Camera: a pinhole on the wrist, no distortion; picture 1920 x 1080 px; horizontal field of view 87.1 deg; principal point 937.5 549.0 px. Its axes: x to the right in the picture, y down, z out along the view. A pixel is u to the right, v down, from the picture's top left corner.
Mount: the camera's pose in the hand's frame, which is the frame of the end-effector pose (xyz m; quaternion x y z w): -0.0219 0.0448 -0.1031 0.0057 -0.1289 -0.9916 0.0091
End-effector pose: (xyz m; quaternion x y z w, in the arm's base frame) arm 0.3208 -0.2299 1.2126 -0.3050 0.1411 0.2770 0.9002
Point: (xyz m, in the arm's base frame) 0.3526 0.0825 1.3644
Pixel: 657 645
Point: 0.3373 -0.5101 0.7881
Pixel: behind the camera
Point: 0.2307 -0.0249 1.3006
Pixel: 934 471
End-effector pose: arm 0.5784 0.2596 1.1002 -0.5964 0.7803 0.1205 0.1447
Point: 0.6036 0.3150 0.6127
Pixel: 657 942
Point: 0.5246 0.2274 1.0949
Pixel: 169 847
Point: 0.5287 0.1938 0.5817
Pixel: 385 870
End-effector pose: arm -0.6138 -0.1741 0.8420 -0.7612 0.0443 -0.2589 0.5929
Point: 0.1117 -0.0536 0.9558
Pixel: outside the picture
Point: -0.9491 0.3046 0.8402
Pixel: outside the picture
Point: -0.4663 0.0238 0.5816
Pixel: 955 381
